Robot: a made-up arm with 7 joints.
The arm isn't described. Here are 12 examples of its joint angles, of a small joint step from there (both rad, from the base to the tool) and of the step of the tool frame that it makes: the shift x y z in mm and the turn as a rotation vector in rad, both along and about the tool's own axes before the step.
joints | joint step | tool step
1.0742 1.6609 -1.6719 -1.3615 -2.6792 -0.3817 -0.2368 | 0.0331 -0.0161 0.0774 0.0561 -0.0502 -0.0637 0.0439 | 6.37 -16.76 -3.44 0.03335 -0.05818 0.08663
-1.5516 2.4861 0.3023 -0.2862 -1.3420 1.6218 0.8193 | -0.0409 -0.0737 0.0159 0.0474 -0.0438 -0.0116 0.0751 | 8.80 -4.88 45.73 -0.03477 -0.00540 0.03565
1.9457 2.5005 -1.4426 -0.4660 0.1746 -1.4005 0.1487 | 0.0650 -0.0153 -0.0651 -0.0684 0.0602 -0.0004 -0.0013 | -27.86 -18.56 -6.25 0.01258 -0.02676 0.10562
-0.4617 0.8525 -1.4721 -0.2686 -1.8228 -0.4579 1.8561 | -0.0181 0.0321 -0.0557 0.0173 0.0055 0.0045 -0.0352 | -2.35 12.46 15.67 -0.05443 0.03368 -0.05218
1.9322 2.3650 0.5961 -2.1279 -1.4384 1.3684 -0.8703 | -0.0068 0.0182 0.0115 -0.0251 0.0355 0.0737 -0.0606 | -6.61 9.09 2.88 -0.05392 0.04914 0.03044
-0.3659 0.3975 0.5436 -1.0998 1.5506 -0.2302 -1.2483 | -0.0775 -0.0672 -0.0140 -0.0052 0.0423 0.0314 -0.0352 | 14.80 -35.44 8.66 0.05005 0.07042 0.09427
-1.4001 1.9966 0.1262 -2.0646 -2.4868 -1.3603 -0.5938 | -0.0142 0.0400 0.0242 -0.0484 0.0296 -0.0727 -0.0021 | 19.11 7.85 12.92 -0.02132 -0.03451 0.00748
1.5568 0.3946 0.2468 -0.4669 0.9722 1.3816 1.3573 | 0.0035 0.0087 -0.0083 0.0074 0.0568 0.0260 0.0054 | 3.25 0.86 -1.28 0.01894 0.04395 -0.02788
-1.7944 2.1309 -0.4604 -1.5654 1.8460 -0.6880 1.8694 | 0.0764 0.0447 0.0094 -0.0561 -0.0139 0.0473 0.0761 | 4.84 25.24 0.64 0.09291 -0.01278 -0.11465
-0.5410 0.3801 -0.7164 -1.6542 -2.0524 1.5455 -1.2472 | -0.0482 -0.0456 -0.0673 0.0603 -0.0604 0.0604 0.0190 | 8.71 25.64 3.13 0.04745 0.06232 -0.01792
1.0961 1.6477 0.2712 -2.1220 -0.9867 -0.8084 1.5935 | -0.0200 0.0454 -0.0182 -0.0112 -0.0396 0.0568 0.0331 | -1.55 -2.49 -12.68 -0.02527 0.02253 -0.04836
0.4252 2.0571 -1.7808 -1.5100 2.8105 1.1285 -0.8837 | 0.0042 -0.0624 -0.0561 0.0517 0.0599 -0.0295 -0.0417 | -15.65 10.40 -5.73 0.02197 -0.00172 0.01525
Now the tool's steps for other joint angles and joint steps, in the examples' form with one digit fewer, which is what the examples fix.
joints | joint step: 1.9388 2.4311 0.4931 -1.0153 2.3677 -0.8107 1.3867 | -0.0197 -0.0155 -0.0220 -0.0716 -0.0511 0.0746 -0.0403
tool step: 6.1 15.6 8.4 -0.0190 0.0224 -0.1380
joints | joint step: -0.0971 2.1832 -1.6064 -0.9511 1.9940 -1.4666 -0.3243 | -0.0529 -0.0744 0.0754 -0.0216 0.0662 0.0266 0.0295
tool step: -5.8 -50.0 -2.9 0.2046 0.0319 -0.0753
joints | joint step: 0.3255 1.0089 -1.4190 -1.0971 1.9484 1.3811 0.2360 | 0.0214 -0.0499 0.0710 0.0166 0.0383 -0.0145 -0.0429
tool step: 9.8 -14.1 6.8 -0.0955 -0.0047 0.0772
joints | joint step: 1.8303 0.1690 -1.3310 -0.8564 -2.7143 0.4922 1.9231 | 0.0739 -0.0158 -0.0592 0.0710 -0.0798 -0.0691 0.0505
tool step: 29.4 -41.4 8.3 -0.0462 0.0604 0.1653
